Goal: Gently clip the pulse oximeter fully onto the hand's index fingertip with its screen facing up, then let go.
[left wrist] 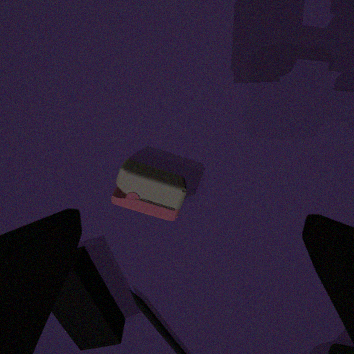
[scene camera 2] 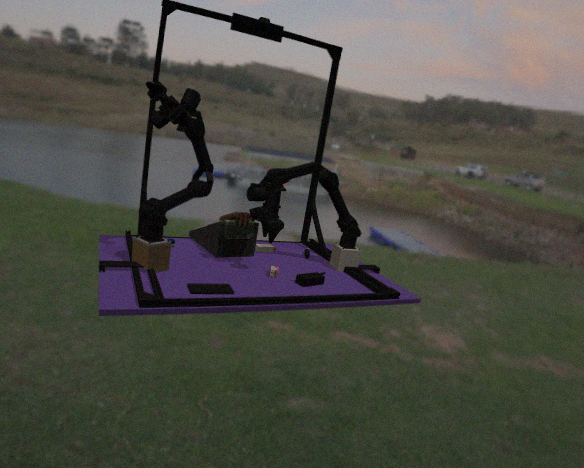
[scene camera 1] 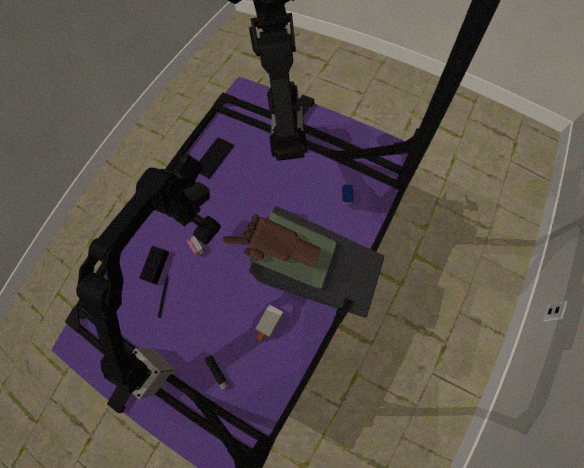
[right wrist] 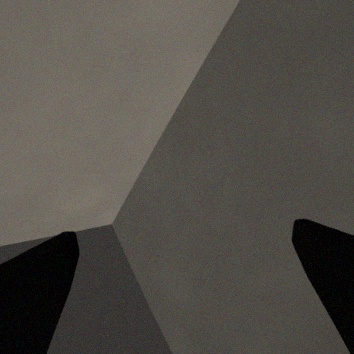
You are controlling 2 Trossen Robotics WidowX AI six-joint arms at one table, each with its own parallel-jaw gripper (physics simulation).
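Frame: origin at the left arm's base, x right, y ahead, z up, level; millimetres.
Seen in the pictures: left gripper, fingertip midpoint: (left wrist: 194,223) (scene camera 2: 267,240) (scene camera 1: 197,226); right gripper, fingertip midpoint: (scene camera 2: 152,89) (right wrist: 186,236); left arm's base, origin of the base link: (scene camera 2: 347,246) (scene camera 1: 137,373); right arm's base, origin of the base link: (scene camera 2: 152,239).
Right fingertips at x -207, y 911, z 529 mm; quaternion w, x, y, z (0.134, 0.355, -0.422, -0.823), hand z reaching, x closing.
Offsets run from my right fingertips to a thing's middle. "*": to the spot under its first point.
The pulse oximeter @(dx +67, dy -531, dz -618 mm) (scene camera 1: 196,245) (scene camera 2: 274,271) (left wrist: 152,188), a small clip with a white half and a pink half, lies on its side on the purple table. The brown hand (scene camera 1: 280,240) (scene camera 2: 236,216) rests on a green pad @(* dx +457, dy -389, dz -535 mm) (scene camera 1: 326,276) on a dark wedge (scene camera 1: 362,280) (scene camera 2: 215,241); its index finger (scene camera 1: 234,240) points to the left in scene camera 1. My left gripper (scene camera 1: 201,212) (scene camera 2: 273,237) (left wrist: 194,223) is open and empty above the table near the oximeter, which shows beyond its fingertips. My right gripper (right wrist: 186,236) is open and empty, raised high and far from the oximeter.
A black box @(dx -5, dy -662, dz -616 mm) (scene camera 1: 154,265) (scene camera 2: 310,279) (left wrist: 90,305) and a thin dark rod @(dx +79, dy -716, dz -629 mm) (scene camera 1: 163,298) (left wrist: 157,320) lie near the oximeter. A flat dark slab @(dx -105, dy -255, dz -630 mm) (scene camera 1: 216,157) (scene camera 2: 210,288), a white box @(dx +394, dy -582, dz -620 mm) (scene camera 1: 270,320) with an orange end, a dark cylinder @(dx +361, dy -784, dz -621 mm) (scene camera 1: 216,371) and a blue object @(dx +355, dy -120, dz -618 mm) (scene camera 1: 347,193) lie farther off.
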